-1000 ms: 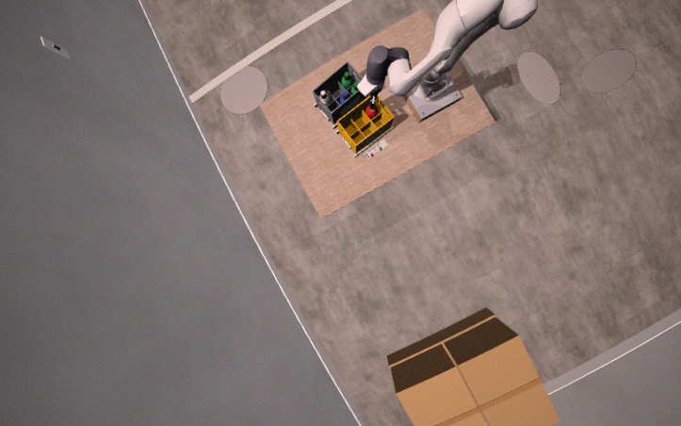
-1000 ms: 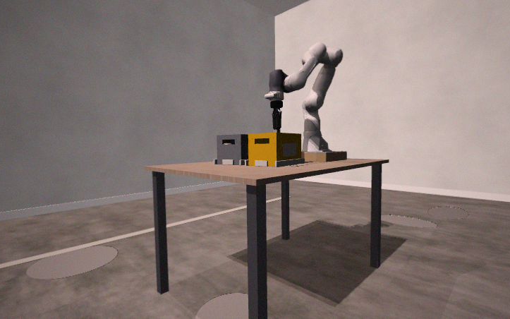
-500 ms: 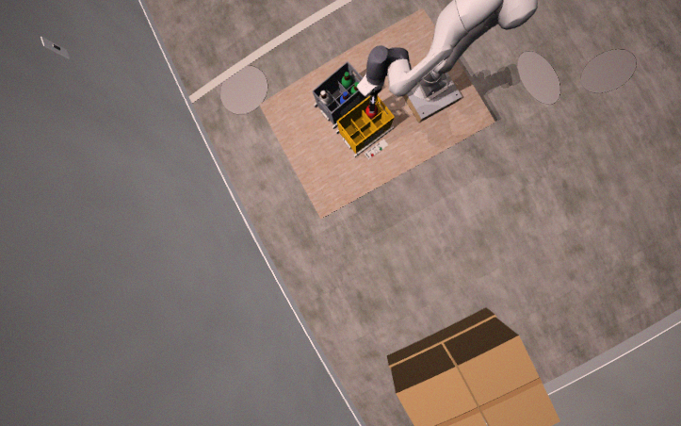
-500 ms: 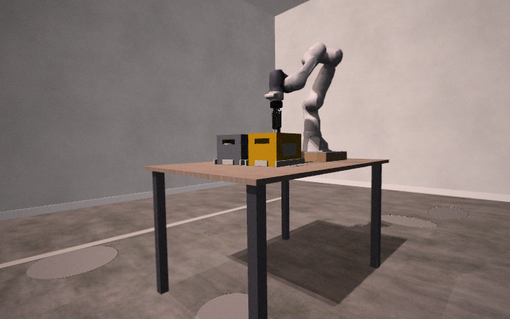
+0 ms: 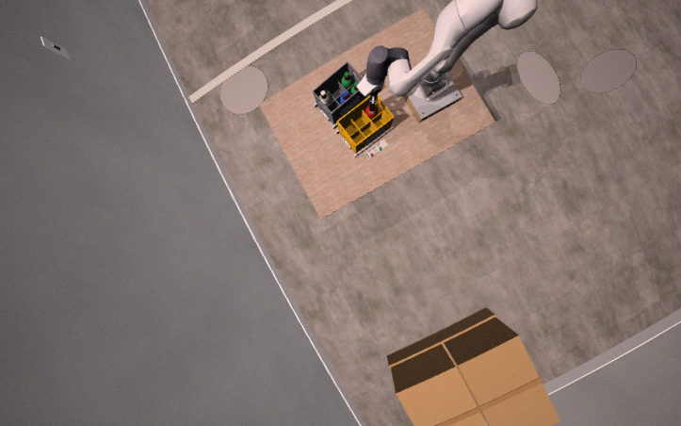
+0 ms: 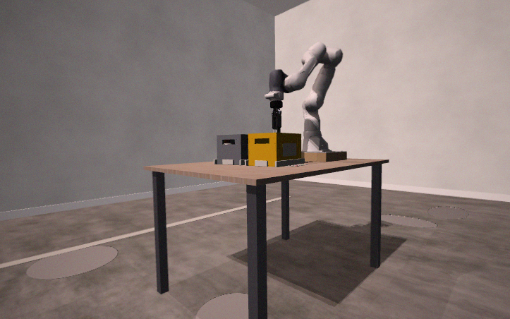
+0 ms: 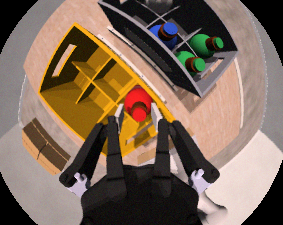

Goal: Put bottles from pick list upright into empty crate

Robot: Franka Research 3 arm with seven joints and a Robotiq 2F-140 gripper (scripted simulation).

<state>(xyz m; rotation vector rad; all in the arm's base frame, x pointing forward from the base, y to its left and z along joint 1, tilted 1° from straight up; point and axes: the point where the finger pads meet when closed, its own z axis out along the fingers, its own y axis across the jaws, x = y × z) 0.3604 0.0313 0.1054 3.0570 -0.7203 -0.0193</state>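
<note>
Now: hand 24 cm short of the white bottle, 19 cm to the left of it and 8 cm above it. Round my hand: blue bottle 13 cm to the right, 12 cm ahead, 8 cm below; then yellow crate 9 cm below, 7 cm ahead, 6 cm to the left; then red bottle 8 cm below.
</note>
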